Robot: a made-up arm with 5 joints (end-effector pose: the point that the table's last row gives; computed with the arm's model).
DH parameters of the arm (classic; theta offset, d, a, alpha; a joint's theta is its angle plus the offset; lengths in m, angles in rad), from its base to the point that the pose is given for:
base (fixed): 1.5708 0.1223 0 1.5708
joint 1: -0.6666 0 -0.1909 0
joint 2: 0.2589 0 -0.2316 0
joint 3: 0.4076 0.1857 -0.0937 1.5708
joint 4: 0 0.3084 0.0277 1.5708
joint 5: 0 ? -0.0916 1.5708
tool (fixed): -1.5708 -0.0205 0 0
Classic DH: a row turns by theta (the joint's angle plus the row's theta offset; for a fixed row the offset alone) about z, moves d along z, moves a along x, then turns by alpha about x.
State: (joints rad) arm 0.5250 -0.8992 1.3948 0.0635 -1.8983
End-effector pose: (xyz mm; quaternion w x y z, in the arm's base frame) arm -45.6 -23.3 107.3 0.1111 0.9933 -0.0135 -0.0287
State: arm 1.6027 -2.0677 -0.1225 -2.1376 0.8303
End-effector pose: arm 354.3 -625.3 82.0 0.3652 -0.3133 -0.1061 0.8702
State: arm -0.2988 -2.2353 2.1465 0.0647 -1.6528
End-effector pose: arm -46.8 -53.3 -34.6 0.8061 0.5909 -0.0276 -0.0169
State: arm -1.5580 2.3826 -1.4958 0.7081 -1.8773
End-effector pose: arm 54.7 -246.3 -197.8 0.7726 0.5319 -0.3316 -0.1013
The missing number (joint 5, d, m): 0.2366
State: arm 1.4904 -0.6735 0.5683 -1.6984 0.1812
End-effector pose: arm 281.4 -94.6 -482.0 0.5445 0.3741 -0.5297 0.5321
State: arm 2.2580 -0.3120 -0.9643 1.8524 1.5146
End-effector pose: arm 253.5 251.6 -310.7 0.5797 -0.1582 0.7581 -0.2535
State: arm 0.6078 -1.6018 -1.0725 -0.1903 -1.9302
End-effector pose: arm -61.6 -541.0 599.4 0.9932 -0.0678 0.0865 -0.0394
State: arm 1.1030 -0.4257 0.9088 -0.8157 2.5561
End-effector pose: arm -44.0 -152.5 -218.8 0.8121 -0.4280 -0.3480 -0.1902
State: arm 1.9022 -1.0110 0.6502 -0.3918 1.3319
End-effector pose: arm -27.7 -49.5 -369.1 0.9755 0.1025 -0.1929 0.0260
